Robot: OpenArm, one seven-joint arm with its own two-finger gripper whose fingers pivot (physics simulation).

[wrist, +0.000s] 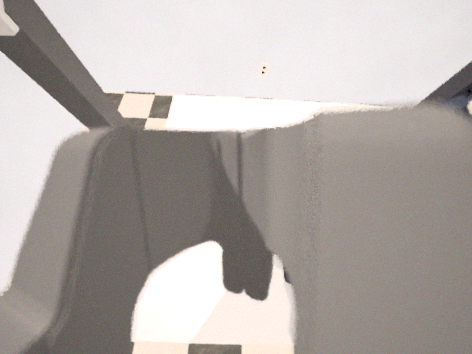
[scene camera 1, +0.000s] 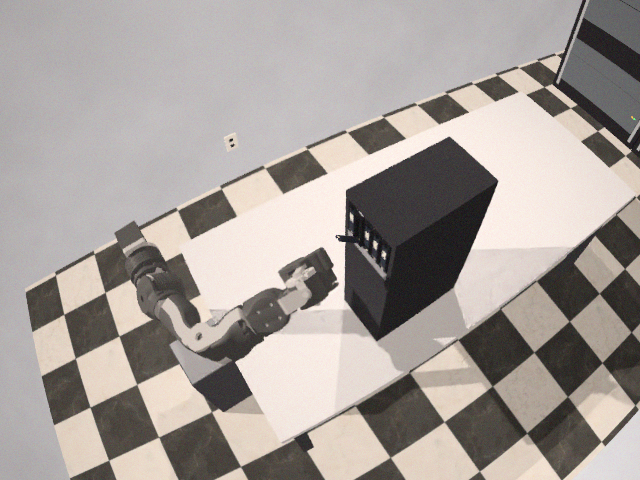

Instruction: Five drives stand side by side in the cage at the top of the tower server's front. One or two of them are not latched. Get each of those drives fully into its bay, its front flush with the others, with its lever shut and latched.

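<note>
The black tower server stands upright on the white table. In its top front cage, the leftmost drive and the three right-hand drives show pale fronts in a row. At the second place from the left, a dark lever sticks out from the cage; that drive's front is too dark to make out. My gripper is shut, with nothing seen between its fingers. It is in front of the tower, apart from the lever and to its lower left in the scene view. Its grey fingers fill much of the wrist view.
The white table runs under the tower and the gripper. The arm's base box stands at the table's near left end. A dark rack cabinet stands at the upper right. A wall socket is on the grey wall.
</note>
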